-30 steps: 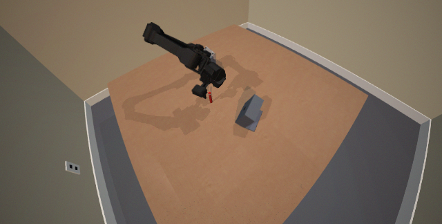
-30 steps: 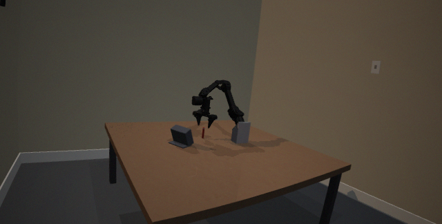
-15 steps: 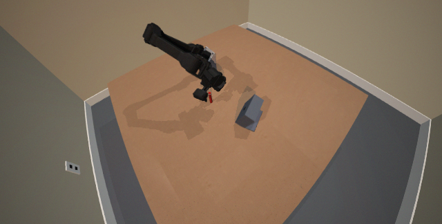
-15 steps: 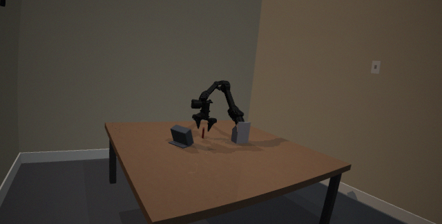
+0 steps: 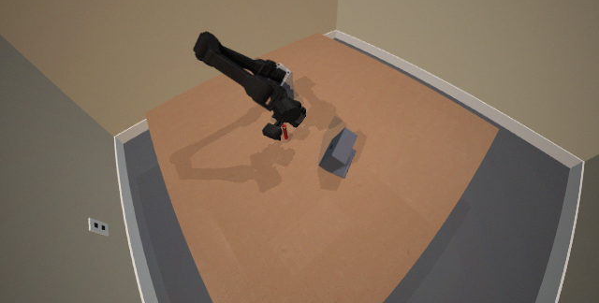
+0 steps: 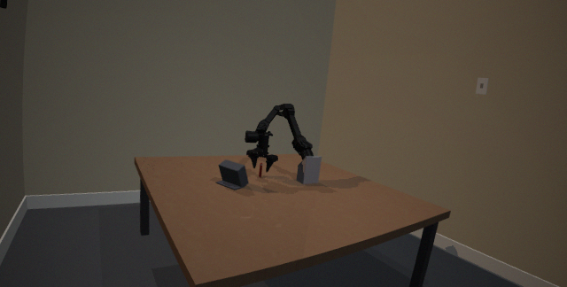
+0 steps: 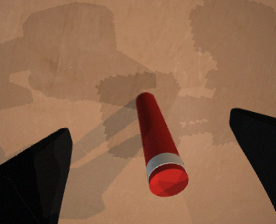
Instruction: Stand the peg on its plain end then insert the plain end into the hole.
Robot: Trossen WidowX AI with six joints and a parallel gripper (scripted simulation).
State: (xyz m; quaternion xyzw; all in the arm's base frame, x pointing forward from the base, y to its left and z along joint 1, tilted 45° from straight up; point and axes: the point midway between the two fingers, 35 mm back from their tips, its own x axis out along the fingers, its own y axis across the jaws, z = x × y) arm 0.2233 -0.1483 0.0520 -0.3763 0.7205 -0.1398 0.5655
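Now: gripper tip 2 cm below the red peg. Round my gripper tip: flat foot: 23 cm ahead, 10 cm to the left, 4 cm below; then grey sloped panel: 21 cm ahead, 9 cm to the left, 1 cm above.
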